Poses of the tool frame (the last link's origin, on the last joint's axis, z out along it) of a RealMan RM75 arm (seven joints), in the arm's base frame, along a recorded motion.
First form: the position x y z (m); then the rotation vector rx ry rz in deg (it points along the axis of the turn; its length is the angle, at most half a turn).
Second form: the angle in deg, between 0 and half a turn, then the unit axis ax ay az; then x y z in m. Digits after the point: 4 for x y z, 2 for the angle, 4 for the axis.
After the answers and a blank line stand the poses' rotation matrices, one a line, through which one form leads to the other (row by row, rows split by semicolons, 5 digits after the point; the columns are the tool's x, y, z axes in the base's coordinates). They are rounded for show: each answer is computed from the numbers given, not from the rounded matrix.
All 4 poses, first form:
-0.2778 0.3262 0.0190 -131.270 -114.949 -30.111
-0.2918 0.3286 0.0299 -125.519 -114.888 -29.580
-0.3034 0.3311 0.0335 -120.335 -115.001 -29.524
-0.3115 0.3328 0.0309 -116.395 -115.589 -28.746
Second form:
177.06 -0.7414 -0.6492 -0.1701 -0.2778 0.3262 0.0190
172.71 -0.7268 -0.6652 -0.1713 -0.2918 0.3286 0.0299
169.05 -0.7118 -0.6803 -0.1746 -0.3034 0.3311 0.0335
166.54 -0.6989 -0.6941 -0.1726 -0.3115 0.3328 0.0309

0.09985 0.97066 0.21874; 0.95324 -0.15634 0.25862; 0.28523 0.18269 -0.94089
0.06016 0.98470 0.16354; 0.94124 -0.11051 0.31914; 0.33233 0.13473 -0.93349
0.02241 0.99286 0.11714; 0.92650 -0.06464 0.37069; 0.37562 0.10022 -0.92134
-0.00900 0.99704 0.07638; 0.91667 -0.02230 0.39902; 0.39954 0.07361 -0.91376

